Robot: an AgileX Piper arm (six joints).
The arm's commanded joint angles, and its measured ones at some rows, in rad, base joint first. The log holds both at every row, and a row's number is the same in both.
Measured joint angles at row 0: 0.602, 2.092, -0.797, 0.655, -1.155, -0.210
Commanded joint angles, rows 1 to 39: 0.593, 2.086, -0.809, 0.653, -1.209, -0.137; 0.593, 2.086, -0.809, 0.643, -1.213, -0.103; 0.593, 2.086, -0.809, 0.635, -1.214, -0.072; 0.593, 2.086, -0.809, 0.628, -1.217, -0.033; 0.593, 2.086, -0.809, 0.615, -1.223, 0.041; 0.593, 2.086, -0.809, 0.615, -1.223, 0.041; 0.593, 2.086, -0.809, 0.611, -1.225, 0.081; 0.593, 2.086, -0.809, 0.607, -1.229, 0.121; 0.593, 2.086, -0.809, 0.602, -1.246, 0.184; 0.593, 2.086, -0.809, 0.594, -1.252, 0.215; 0.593, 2.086, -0.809, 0.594, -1.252, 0.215; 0.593, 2.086, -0.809, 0.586, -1.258, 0.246; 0.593, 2.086, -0.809, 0.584, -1.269, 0.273; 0.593, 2.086, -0.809, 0.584, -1.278, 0.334; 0.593, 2.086, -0.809, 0.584, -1.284, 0.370; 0.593, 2.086, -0.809, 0.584, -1.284, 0.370; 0.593, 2.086, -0.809, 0.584, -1.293, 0.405; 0.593, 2.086, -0.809, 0.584, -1.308, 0.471; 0.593, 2.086, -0.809, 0.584, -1.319, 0.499; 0.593, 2.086, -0.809, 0.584, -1.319, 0.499; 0.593, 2.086, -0.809, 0.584, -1.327, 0.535; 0.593, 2.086, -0.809, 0.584, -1.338, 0.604; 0.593, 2.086, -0.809, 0.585, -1.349, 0.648; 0.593, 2.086, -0.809, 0.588, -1.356, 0.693; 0.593, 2.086, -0.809, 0.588, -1.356, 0.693; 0.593, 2.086, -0.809, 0.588, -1.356, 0.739; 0.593, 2.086, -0.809, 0.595, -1.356, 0.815; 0.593, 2.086, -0.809, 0.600, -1.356, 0.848; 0.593, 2.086, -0.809, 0.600, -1.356, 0.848; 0.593, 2.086, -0.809, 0.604, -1.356, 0.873; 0.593, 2.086, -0.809, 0.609, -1.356, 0.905; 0.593, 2.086, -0.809, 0.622, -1.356, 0.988; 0.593, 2.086, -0.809, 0.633, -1.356, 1.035; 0.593, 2.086, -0.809, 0.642, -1.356, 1.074; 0.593, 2.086, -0.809, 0.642, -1.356, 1.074; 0.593, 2.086, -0.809, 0.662, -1.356, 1.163; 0.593, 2.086, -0.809, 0.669, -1.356, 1.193; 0.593, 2.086, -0.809, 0.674, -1.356, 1.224; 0.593, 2.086, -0.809, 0.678, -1.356, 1.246
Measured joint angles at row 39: 0.604, 2.095, -0.789, 0.628, -1.189, 1.138
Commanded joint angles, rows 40 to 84: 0.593, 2.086, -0.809, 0.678, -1.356, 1.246; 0.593, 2.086, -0.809, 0.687, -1.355, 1.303; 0.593, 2.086, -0.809, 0.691, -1.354, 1.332; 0.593, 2.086, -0.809, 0.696, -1.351, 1.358; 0.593, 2.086, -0.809, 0.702, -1.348, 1.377; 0.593, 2.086, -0.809, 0.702, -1.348, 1.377; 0.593, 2.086, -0.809, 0.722, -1.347, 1.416; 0.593, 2.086, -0.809, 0.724, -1.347, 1.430; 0.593, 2.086, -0.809, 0.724, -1.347, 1.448; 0.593, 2.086, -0.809, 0.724, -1.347, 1.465; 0.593, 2.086, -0.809, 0.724, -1.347, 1.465; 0.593, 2.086, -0.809, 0.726, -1.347, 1.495; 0.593, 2.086, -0.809, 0.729, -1.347, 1.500; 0.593, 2.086, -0.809, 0.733, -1.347, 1.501; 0.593, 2.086, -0.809, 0.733, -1.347, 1.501; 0.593, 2.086, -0.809, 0.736, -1.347, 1.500; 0.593, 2.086, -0.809, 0.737, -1.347, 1.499; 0.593, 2.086, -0.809, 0.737, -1.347, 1.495; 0.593, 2.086, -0.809, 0.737, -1.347, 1.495; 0.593, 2.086, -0.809, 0.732, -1.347, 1.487; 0.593, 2.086, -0.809, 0.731, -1.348, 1.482; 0.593, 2.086, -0.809, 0.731, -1.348, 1.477; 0.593, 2.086, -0.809, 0.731, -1.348, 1.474; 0.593, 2.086, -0.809, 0.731, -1.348, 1.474; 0.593, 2.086, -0.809, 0.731, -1.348, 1.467; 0.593, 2.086, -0.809, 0.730, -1.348, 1.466; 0.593, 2.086, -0.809, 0.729, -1.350, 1.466; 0.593, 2.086, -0.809, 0.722, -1.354, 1.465; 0.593, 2.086, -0.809, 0.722, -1.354, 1.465; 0.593, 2.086, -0.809, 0.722, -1.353, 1.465; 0.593, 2.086, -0.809, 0.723, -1.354, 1.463; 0.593, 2.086, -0.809, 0.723, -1.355, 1.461; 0.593, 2.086, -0.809, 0.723, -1.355, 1.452; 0.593, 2.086, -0.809, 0.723, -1.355, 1.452; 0.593, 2.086, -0.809, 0.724, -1.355, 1.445; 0.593, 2.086, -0.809, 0.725, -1.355, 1.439; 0.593, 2.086, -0.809, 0.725, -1.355, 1.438; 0.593, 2.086, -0.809, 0.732, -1.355, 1.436; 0.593, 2.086, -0.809, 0.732, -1.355, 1.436; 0.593, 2.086, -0.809, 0.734, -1.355, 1.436; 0.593, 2.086, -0.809, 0.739, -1.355, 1.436; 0.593, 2.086, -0.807, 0.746, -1.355, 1.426; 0.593, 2.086, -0.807, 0.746, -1.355, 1.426; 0.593, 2.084, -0.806, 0.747, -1.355, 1.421; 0.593, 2.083, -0.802, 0.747, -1.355, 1.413
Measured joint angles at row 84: 0.610, 2.095, -0.793, 0.668, -1.195, 1.449
